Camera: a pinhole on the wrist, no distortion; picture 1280 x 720 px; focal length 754.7 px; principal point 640.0 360.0 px. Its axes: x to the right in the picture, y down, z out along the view. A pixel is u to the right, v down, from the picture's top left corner.
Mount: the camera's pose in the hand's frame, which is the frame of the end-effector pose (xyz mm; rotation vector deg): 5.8 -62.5 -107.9 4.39 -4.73 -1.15
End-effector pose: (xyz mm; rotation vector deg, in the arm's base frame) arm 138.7 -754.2 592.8 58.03 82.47 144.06
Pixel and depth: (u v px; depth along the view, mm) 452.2 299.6 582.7
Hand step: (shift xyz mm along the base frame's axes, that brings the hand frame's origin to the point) 370.7 353.1 -57.2
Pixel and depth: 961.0 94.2 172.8
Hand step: -46.7 148.8 -54.6
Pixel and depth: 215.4 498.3 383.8
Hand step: 333.1 115.0 -44.8
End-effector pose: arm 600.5 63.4 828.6 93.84 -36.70 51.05
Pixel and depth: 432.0 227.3 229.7
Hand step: 75.0 -82.9 -141.7
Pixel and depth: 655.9 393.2 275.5
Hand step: 87.4 -145.2 -66.9
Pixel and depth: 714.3 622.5 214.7
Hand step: 34.8 -107.9 -6.2
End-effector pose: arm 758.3 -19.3 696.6 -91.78 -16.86 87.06
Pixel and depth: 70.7 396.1 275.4
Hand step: -158.5 -53.5 221.0
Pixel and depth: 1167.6 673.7 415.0
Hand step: -274.6 285.9 -184.0
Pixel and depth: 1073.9 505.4 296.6
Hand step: -137.4 211.1 -52.9
